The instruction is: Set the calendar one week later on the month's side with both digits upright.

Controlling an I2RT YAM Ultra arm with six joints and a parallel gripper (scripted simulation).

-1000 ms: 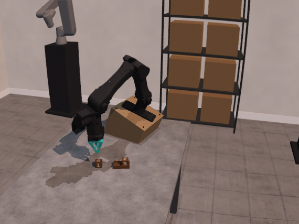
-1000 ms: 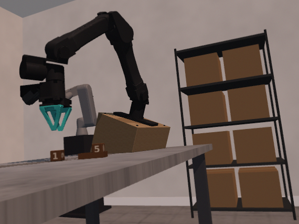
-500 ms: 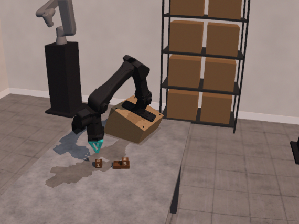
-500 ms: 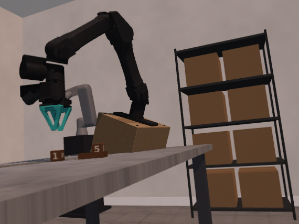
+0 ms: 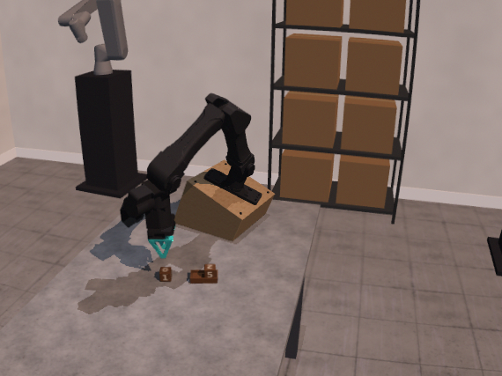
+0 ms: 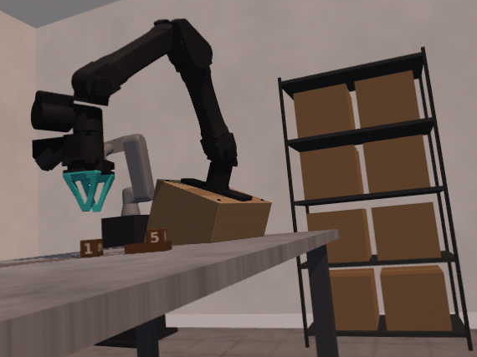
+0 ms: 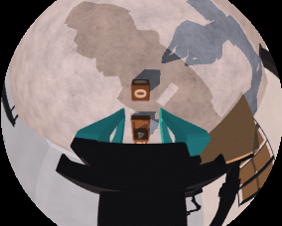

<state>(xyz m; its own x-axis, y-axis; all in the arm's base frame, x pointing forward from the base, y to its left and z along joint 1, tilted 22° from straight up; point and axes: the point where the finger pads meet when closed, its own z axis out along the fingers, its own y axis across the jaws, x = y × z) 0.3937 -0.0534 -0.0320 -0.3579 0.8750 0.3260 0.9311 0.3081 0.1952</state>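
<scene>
Now: the brown cube 8 cm below my hand. Round my hand: brown calendar tray: 10 cm to the left, 8 cm below, 4 cm behind.
</scene>
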